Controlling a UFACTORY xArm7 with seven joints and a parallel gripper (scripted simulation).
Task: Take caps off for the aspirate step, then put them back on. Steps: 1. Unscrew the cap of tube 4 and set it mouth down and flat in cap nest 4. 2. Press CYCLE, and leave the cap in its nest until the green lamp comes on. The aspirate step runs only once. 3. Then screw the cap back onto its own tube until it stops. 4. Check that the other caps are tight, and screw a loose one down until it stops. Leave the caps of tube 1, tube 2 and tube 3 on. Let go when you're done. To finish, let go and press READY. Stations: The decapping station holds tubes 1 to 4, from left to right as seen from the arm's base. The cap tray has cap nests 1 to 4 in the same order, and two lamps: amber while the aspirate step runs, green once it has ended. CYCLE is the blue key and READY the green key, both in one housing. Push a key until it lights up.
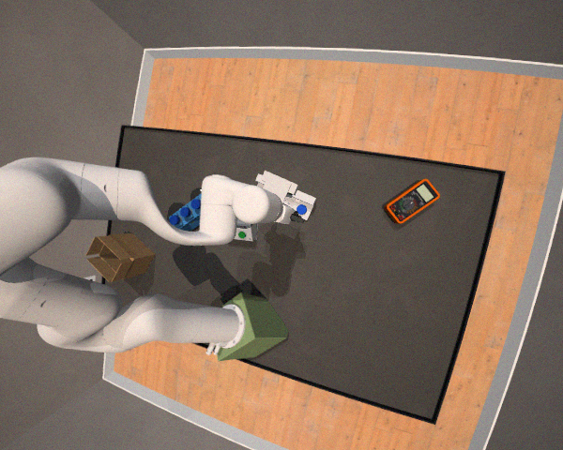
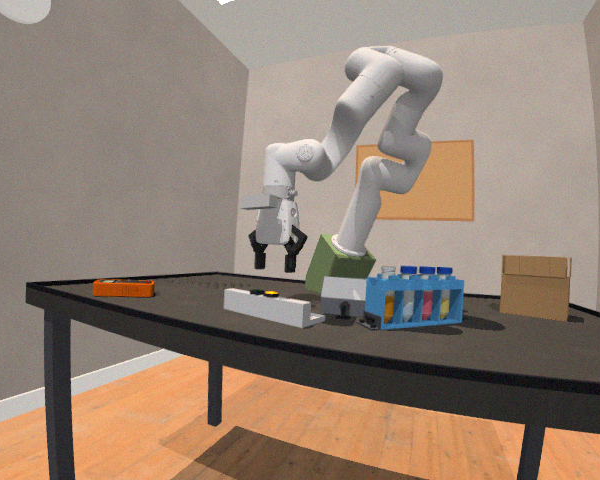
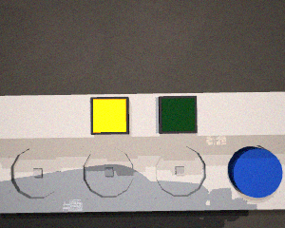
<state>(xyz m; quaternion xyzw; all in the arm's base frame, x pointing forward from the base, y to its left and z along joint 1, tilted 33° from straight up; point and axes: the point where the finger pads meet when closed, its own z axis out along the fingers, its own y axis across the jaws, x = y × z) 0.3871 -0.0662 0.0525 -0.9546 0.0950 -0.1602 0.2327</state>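
The blue cap is 2 cm ahead of my hand, 5 cm to the right of it and 9 cm below it. Also, from my hand: blue cycle key: 14 cm behind, 16 cm to the left, 4 cm below; key housing: 11 cm behind, 14 cm to the left, 5 cm below; green ready key: 13 cm behind, 12 cm to the left, 4 cm below.
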